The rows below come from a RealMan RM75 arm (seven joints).
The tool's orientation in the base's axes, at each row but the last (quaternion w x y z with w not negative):
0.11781, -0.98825, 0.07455, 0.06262
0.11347, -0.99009, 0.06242, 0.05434
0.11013, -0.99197, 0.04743, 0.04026
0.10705, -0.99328, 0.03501, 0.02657
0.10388, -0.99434, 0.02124, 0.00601
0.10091, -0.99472, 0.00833, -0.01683
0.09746, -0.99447, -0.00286, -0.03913
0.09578, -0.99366, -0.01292, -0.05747
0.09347, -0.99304, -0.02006, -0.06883
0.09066, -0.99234, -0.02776, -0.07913
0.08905, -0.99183, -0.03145, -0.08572
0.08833, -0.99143, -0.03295, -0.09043
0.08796, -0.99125, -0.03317, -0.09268
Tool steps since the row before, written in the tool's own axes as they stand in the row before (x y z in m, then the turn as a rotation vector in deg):
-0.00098, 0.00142, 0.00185, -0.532, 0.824, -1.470
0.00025, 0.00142, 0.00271, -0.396, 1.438, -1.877
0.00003, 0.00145, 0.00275, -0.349, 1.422, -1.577
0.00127, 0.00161, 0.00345, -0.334, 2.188, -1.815
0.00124, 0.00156, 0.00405, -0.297, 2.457, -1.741
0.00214, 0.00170, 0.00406, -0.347, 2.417, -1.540
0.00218, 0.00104, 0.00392, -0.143, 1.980, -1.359
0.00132, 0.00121, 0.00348, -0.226, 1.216, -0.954
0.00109, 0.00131, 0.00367, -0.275, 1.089, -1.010
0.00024, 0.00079, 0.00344, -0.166, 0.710, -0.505
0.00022, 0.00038, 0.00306, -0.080, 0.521, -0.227
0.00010, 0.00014, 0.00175, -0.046, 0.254, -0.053
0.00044, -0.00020, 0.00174, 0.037, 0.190, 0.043
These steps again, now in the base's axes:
-0.00139, -0.00079, -0.00196, -0.499, -1.077, 1.309
-0.00020, -0.00077, -0.00296, -0.411, -1.780, 1.552
-0.00031, -0.00080, -0.00299, -0.383, -1.702, 1.260
0.00099, -0.00091, -0.00378, -0.415, -2.501, 1.330
0.00114, -0.00074, -0.00430, -0.390, -2.750, 1.201
0.00226, -0.00089, -0.00425, -0.433, -2.669, 1.011
0.00249, -0.00026, -0.00386, -0.221, -2.206, 0.934
0.00174, -0.00050, -0.00347, -0.286, -1.380, 0.674
0.00164, -0.00057, -0.00366, -0.349, -1.267, 0.745
0.00081, -0.00013, -0.00344, -0.191, -0.797, 0.339
0.00075, 0.00019, -0.00299, -0.076, -0.557, 0.117
0.00041, 0.00018, -0.00170, -0.034, -0.261, 0.000
0.00072, 0.00053, -0.00157, 0.060, -0.177, -0.067

